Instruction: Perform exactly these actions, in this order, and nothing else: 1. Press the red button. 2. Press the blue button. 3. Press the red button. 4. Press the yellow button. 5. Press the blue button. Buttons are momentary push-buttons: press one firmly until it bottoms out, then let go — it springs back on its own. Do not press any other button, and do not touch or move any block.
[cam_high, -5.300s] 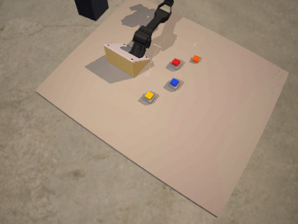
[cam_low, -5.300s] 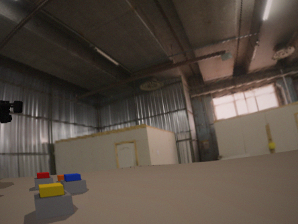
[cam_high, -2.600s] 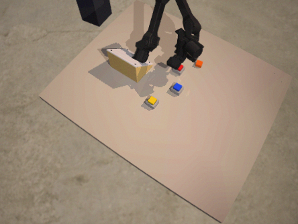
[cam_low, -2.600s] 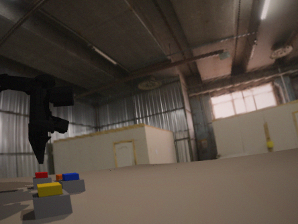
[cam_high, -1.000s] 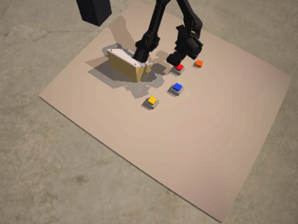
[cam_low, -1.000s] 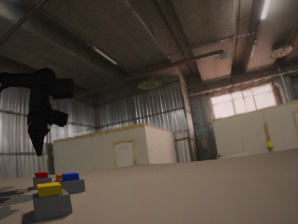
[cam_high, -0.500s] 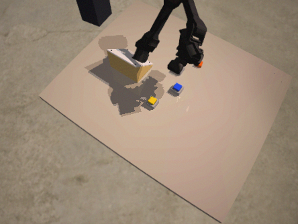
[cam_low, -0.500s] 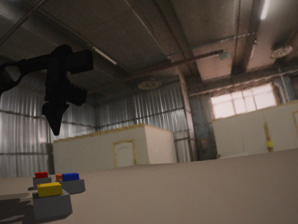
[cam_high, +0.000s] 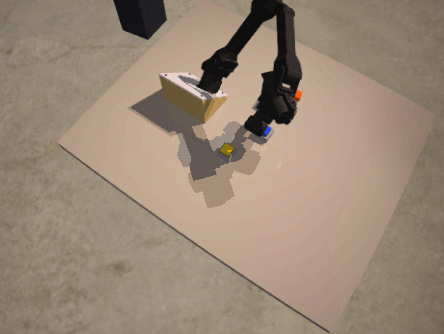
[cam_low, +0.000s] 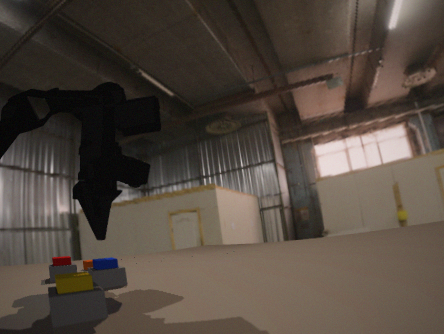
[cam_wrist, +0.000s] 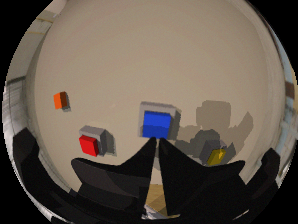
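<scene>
My gripper tip is now 40 mm above the blue button. From my gripper tip the other things lie so: yellow button (70 mm behind, 130 mm to the right, 40 mm below); then red button (50 mm behind, 110 mm to the left, 40 mm below); then small orange block (30 mm ahead, 210 mm to the left, 60 mm below).
</scene>
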